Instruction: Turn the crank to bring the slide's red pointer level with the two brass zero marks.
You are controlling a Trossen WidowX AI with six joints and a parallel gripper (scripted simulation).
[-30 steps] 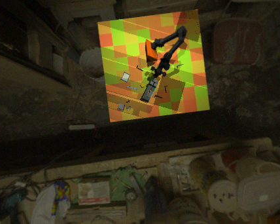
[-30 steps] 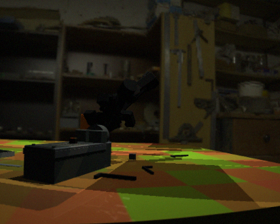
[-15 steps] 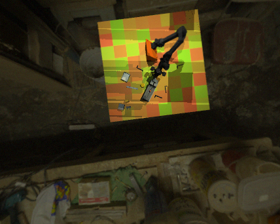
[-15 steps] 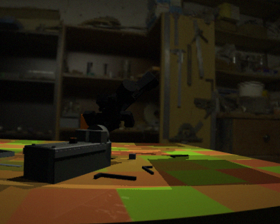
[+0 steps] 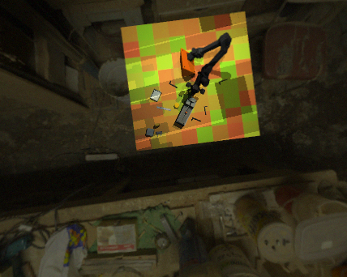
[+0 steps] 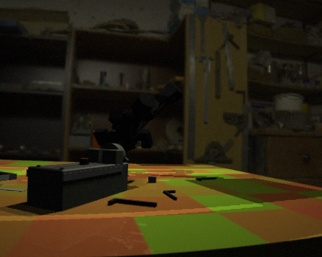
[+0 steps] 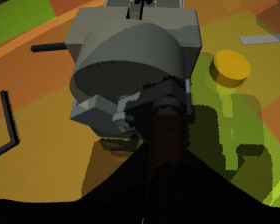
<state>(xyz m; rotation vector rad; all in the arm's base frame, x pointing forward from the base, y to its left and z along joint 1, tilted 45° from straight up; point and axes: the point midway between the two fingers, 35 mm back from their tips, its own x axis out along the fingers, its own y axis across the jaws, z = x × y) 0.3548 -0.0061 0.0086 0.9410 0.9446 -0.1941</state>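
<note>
My gripper tip is 15 cm short of the red pointer and 7 cm to the left of it. The rest, counted from my gripper tip: yellow disc 15 cm to the right, 8 cm below, 6 cm ahead; then brown crank handle 3 cm above, 1 cm to the left, 1 cm behind; then small cube 14 cm to the left, 8 cm behind, 7 cm below.
</note>
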